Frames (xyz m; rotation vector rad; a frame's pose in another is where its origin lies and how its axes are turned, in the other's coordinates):
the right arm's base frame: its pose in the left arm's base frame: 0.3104 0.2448 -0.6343 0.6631 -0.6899 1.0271
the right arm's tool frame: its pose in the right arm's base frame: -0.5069 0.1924 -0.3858 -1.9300 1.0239 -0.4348
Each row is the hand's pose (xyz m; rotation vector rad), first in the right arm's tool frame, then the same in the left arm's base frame.
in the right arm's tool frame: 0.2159 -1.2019 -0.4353 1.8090 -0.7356 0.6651
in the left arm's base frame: 0.0221 -0.3885 -0.1603 0.4948 -0.3859 1.0240
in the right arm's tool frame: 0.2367 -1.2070 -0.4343 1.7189 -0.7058 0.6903
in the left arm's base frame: 0.0406 -0.3870 -0.1496 0.4008 -0.3595 1.0224
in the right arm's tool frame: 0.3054 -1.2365 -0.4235 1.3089 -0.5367 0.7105
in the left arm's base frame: 0.0975 -0.3785 -0.1007 -0.0264 -0.2572 0.9253
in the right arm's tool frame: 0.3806 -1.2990 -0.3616 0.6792 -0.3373 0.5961
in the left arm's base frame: 0.1444 -0.3298 -0.0068 -0.6664 -0.1964 0.6811
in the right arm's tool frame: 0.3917 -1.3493 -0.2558 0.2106 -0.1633 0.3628
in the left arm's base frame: 0.1257 -0.2417 0.0690 -1.1251 -0.2047 0.3389
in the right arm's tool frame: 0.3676 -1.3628 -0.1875 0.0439 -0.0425 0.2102
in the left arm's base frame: 0.0883 -0.1825 0.0916 -1.2732 -0.1997 0.1125
